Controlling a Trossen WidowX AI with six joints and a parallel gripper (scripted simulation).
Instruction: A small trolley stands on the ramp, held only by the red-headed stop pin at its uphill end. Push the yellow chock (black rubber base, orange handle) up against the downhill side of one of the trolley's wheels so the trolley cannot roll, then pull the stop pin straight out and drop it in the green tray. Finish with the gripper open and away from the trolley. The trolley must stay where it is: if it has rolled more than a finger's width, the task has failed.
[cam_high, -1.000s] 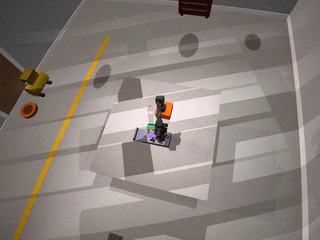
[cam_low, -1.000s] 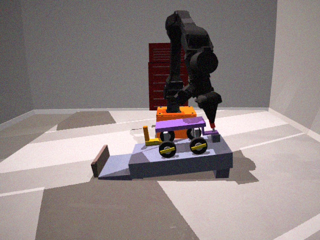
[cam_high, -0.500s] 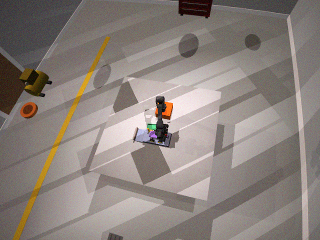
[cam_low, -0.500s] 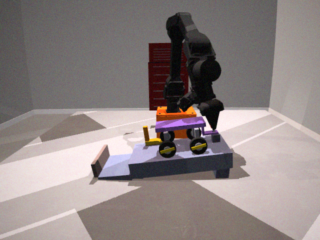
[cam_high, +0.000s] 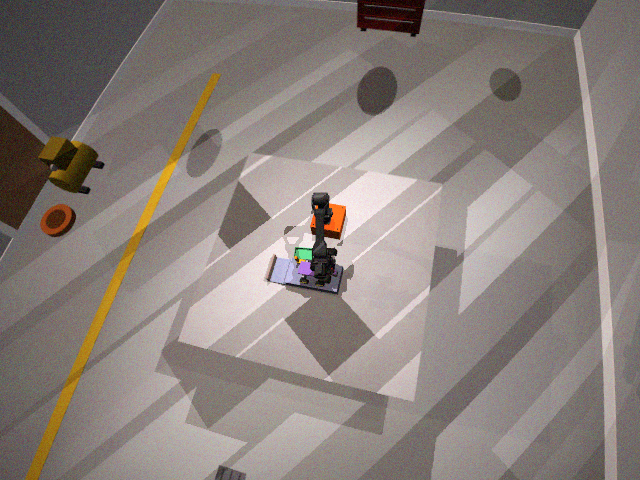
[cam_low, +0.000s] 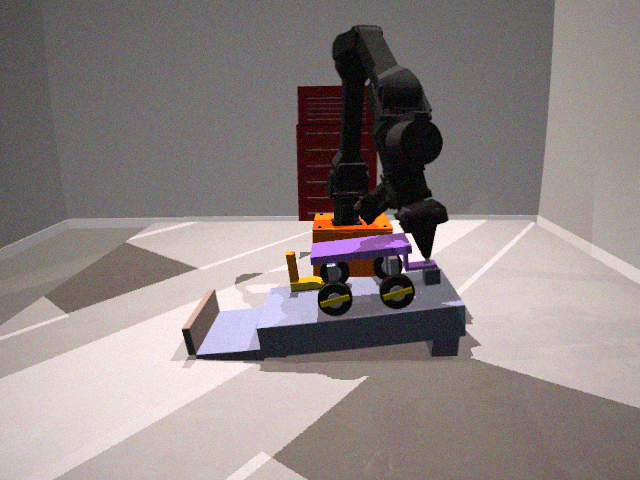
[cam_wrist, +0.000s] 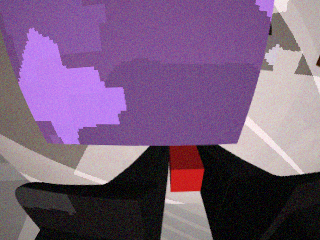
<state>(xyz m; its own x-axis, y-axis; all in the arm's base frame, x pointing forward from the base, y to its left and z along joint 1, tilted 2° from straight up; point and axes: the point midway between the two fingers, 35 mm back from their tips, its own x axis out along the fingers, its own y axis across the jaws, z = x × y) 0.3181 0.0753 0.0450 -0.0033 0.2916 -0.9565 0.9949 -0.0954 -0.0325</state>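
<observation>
My gripper tip is now 130 mm past the green tray, 190 mm to the left of it and 140 mm above it. Round my gripper tip: purple trolley (10 mm ahead, 100 mm to the right, 20 mm below); then ramp (10 mm ahead, 110 mm to the right, 80 mm below); then red-headed stop pin (right at my gripper tip).
</observation>
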